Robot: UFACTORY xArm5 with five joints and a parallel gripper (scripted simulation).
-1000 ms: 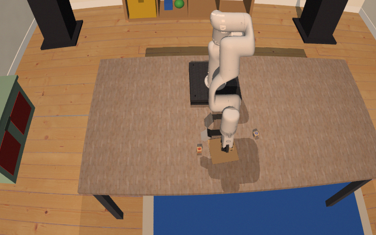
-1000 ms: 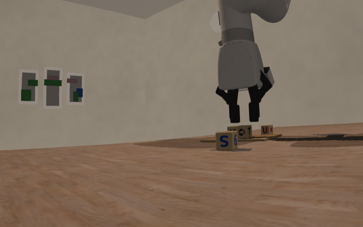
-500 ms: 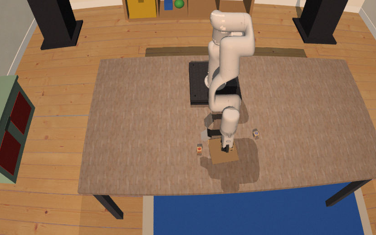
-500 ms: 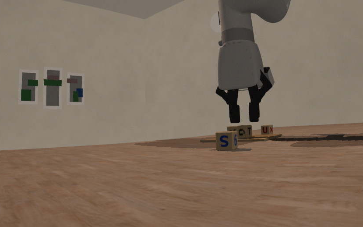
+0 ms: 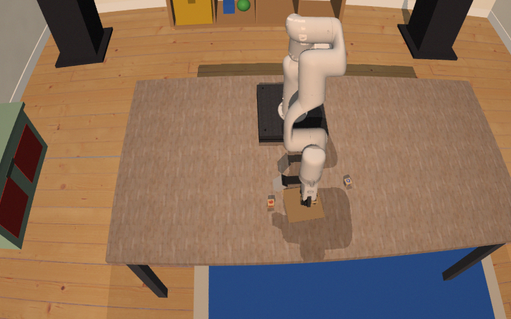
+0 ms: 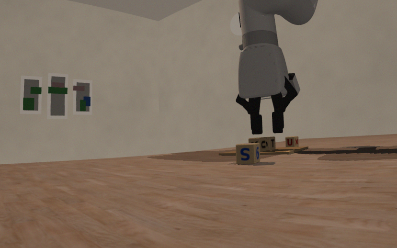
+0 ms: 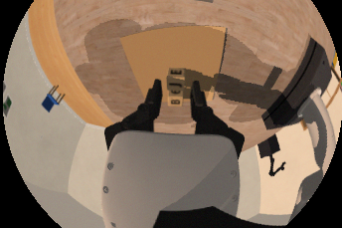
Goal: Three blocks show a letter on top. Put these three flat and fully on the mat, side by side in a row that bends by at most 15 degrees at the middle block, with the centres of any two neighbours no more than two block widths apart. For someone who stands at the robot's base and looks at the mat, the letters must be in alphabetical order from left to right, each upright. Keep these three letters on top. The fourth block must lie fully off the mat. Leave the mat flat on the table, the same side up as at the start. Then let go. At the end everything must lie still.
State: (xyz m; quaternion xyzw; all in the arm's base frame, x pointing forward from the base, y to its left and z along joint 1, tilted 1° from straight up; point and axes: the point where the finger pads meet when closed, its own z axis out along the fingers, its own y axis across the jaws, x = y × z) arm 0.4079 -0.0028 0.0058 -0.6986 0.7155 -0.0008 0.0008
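Right now the tan mat is 5 cm below my hand. From my hand the other things lie so: letter block: 13 cm to the right, 4 cm below.
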